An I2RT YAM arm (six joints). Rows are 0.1 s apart.
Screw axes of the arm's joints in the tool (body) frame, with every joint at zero. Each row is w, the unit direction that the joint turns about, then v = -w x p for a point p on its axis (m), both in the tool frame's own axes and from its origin. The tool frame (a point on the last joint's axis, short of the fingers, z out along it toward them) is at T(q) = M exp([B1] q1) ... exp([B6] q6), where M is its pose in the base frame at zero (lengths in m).
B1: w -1 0 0 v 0 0.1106 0
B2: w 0 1 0 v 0.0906 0 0.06
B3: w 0 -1 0 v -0.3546 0 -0.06
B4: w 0 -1 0 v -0.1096 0 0
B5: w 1 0 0 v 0 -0.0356 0
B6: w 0 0 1 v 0 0 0
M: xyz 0.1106 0 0.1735 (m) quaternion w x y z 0.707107 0 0.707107 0
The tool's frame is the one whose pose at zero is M.
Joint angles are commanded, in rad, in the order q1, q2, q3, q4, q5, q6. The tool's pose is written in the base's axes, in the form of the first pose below.
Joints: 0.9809, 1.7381, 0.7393, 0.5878, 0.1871, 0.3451
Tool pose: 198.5, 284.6, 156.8, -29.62, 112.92, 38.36
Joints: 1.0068, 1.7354, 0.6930, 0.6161, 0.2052, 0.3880
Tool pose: 186.7, 281.5, 147.6, -28.36, 114.30, 39.34
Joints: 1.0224, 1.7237, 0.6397, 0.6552, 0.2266, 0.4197
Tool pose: 177.1, 274.6, 140.8, -26.69, 114.83, 39.81
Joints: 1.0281, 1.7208, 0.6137, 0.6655, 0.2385, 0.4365
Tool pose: 172.9, 270.4, 135.8, -25.87, 115.66, 39.51
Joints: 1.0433, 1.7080, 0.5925, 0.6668, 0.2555, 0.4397
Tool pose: 166.6, 268.0, 134.3, -26.05, 115.82, 39.01
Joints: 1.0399, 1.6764, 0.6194, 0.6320, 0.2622, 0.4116
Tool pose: 169.6, 270.6, 147.5, -26.63, 114.08, 38.46
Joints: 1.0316, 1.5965, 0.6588, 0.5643, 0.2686, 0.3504
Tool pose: 172.9, 270.6, 175.9, -28.03, 110.37, 37.49
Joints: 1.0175, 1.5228, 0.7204, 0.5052, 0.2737, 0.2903
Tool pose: 178.6, 270.8, 211.0, -28.32, 105.57, 37.04
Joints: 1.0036, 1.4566, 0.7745, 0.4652, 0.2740, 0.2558
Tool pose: 182.0, 267.8, 244.6, -27.29, 101.12, 37.67
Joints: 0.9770, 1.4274, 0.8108, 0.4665, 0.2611, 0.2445
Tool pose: 188.9, 263.4, 265.9, -25.37, 97.81, 38.73
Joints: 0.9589, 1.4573, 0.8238, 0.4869, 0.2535, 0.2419
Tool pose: 197.1, 265.3, 263.3, -24.84, 97.70, 38.33
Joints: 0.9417, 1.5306, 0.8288, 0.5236, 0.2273, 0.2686
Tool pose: 207.8, 272.0, 245.7, -24.58, 99.84, 39.07
